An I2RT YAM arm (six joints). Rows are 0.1 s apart.
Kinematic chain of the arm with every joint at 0, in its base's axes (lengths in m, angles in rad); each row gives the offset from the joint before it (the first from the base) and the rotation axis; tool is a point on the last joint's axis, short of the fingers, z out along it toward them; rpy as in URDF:
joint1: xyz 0 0 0.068 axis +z
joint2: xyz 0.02 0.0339 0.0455 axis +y
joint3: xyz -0.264 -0.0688 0 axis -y
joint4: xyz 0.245 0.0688 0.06 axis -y
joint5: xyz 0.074 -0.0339 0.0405 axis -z
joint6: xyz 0.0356 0 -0.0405 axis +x
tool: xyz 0 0 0 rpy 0 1.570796 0
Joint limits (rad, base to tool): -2.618..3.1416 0..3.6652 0..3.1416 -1.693..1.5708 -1.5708..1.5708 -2.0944..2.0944
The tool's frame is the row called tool.
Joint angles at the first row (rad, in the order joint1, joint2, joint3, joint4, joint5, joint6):
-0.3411, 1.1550, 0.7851, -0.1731, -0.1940, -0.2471
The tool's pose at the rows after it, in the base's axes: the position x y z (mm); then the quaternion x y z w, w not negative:
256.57, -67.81, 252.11, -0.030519, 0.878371, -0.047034, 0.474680
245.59, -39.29, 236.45, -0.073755, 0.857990, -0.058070, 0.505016
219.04, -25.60, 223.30, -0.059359, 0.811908, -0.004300, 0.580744
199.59, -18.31, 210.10, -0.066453, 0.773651, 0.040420, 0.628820
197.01, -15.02, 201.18, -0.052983, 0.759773, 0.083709, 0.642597
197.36, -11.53, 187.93, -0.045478, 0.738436, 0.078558, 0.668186
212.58, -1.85, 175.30, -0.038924, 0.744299, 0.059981, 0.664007
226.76, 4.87, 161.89, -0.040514, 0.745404, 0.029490, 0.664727
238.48, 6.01, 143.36, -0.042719, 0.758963, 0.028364, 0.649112
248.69, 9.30, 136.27, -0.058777, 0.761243, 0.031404, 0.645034
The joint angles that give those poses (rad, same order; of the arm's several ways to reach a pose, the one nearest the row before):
-0.2828, 1.2106, 0.7788, -0.1556, -0.1830, -0.2541
-0.1772, 1.1371, 0.6431, -0.0149, -0.1299, -0.2724
-0.1488, 0.9995, 0.4528, 0.2080, -0.2026, -0.1511
-0.1414, 0.9127, 0.3117, 0.3848, -0.2849, -0.0832
-0.1343, 0.9295, 0.2572, 0.5023, -0.3290, 0.0045
-0.1093, 1.0053, 0.1872, 0.7192, -0.2865, 0.0275
-0.0387, 1.1693, 0.1954, 0.8608, -0.1799, 0.0175
0.0072, 1.3384, 0.2087, 1.0144, -0.0908, -0.0205
0.0123, 1.4976, 0.2268, 1.1139, -0.0865, -0.0262
0.0229, 1.5822, 0.2578, 1.1569, -0.1014, -0.0455

